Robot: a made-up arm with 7 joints.
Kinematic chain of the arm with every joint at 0, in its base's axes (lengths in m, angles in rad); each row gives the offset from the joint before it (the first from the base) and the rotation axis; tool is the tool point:
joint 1: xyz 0 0.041 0 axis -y
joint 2: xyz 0 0.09 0 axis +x
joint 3: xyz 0 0 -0.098 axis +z
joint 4: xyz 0 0 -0.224 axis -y
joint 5: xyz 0 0 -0.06 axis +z
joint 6: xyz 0 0 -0.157 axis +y
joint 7: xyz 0 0 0 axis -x
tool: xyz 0 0 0
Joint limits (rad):
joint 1: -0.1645..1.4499
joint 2: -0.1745..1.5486
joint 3: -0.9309..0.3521
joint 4: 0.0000..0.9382
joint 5: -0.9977..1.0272
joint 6: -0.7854..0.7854
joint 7: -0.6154..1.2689
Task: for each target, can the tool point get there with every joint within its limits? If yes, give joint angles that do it. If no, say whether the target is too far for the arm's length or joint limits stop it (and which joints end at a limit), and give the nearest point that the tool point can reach.
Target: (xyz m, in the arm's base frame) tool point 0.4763 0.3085 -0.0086
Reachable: yes | joints 1.2859 0.4860 -0.4307 0.6910 -0.4897 -0.4462 0.4546
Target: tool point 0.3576 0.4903 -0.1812
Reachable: yes | joints 1.0614 0.7574 -0.7185 0.0992 -0.1141 -0.1888 -0.1298
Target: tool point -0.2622 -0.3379 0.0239
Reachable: no: joint limits stop it (at a limit: joint 1, joint 2, joint 3, joint 4) | nearest point 0.0345 -0.0854 -0.4305 | short by 0.599 m
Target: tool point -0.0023 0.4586 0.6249
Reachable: no: too far | nearest point 0.0073 0.5817 0.1738 | short by 0.468 m
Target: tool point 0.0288 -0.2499 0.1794
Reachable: no: joint limits stop it (at a limit: joint 1, joint 2, joint 3, joint 4) | nearest point 0.4286 -0.0854 0.0532 | short by 0.450 m
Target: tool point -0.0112 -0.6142 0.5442
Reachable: no: too far | nearest point 0.4286 -0.0854 0.0532 | short by 0.845 m
